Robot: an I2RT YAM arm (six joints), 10 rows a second.
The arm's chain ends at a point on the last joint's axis. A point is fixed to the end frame.
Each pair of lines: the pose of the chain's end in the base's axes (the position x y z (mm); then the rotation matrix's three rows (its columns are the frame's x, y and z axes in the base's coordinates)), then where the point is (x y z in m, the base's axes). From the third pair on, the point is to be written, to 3 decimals.
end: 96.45, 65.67, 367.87; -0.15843, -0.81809, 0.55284; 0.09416, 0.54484, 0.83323; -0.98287, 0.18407, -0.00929
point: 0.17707 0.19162 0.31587
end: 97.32, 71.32, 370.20; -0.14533, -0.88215, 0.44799; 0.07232, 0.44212, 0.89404; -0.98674, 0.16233, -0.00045
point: 0.16331 0.20601 0.31948
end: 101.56, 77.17, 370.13; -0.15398, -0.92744, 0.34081; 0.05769, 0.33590, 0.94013; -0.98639, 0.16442, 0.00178
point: 0.151 0.219 0.320
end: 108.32, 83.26, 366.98; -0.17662, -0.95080, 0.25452; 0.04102, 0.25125, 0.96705; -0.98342, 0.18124, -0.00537
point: 0.144 0.229 0.316
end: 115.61, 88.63, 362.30; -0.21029, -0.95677, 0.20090; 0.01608, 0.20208, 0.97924; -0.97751, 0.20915, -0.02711
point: 0.142 0.235 0.308
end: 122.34, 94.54, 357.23; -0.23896, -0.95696, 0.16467; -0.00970, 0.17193, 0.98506; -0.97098, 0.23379, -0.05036
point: 0.142 0.241 0.299
